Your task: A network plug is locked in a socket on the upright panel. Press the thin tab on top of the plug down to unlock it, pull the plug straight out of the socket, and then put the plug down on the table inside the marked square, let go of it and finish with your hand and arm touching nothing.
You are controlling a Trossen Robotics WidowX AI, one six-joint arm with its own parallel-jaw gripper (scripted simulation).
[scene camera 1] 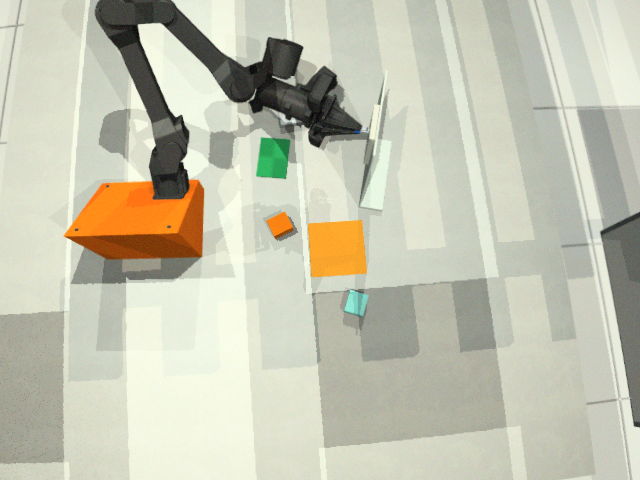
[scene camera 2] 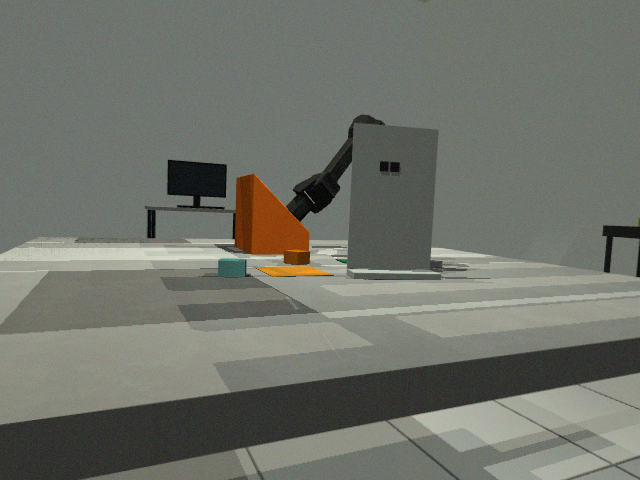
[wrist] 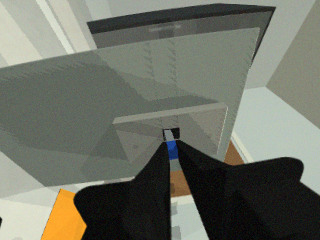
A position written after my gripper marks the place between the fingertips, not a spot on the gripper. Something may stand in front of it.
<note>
In view: my gripper point(scene camera 1: 361, 129), a flat green patch point(scene camera 1: 273, 153), a grey panel point(scene camera 2: 393, 173) and an orange marked square point(scene camera 1: 336, 248).
My gripper shows as well in the wrist view point(wrist: 171, 145). The wrist view misses the flat green patch: it is out of frame.
</note>
